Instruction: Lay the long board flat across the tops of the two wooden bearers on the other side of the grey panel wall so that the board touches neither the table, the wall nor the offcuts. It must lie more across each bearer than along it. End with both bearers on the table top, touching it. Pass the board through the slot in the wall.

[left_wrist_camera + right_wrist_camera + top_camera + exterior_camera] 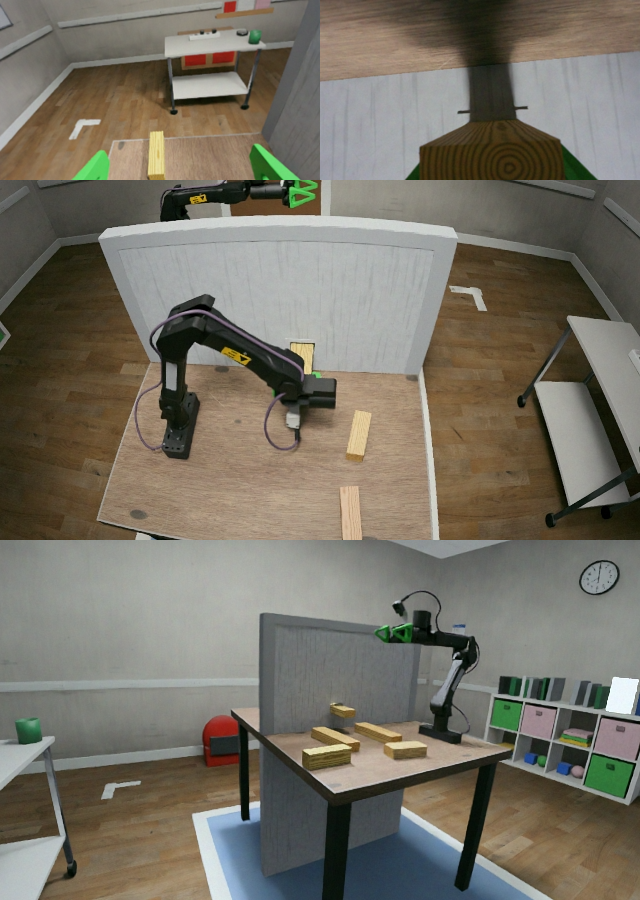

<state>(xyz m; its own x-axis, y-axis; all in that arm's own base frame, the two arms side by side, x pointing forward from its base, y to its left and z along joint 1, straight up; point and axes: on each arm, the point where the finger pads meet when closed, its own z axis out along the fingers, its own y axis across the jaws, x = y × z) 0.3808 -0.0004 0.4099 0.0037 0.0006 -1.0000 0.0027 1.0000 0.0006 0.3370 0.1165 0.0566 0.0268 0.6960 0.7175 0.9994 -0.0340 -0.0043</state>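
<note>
My left hand is 350 mm to the left of the long board, 340 mm above it and 30 mm past it.
</note>
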